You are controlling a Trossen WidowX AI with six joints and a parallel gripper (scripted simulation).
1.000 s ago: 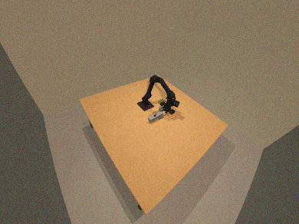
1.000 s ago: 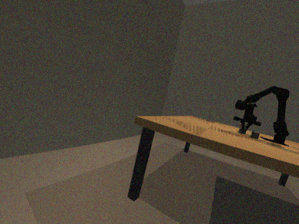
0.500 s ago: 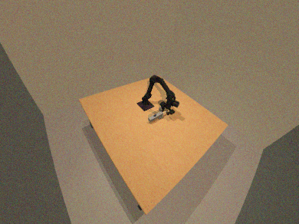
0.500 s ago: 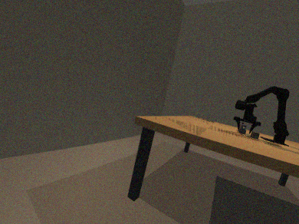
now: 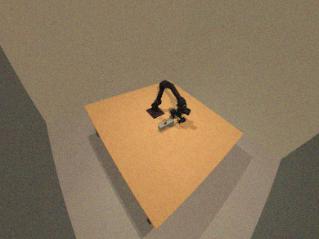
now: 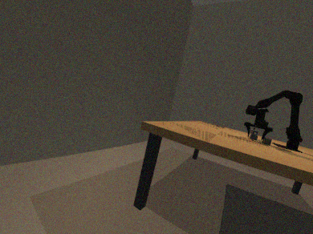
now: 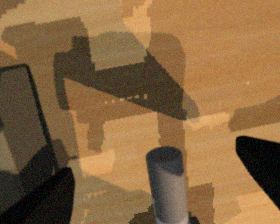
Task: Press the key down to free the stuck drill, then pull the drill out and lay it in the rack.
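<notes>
Now: gripper tip 4 cm to the left of the drill and 3 cm below it. The rest, counted from my gripper tip: pale grey block (14 cm to the right, 3 cm above, 1 cm ahead); dark frame (8 cm behind, 2 cm to the left).
</notes>
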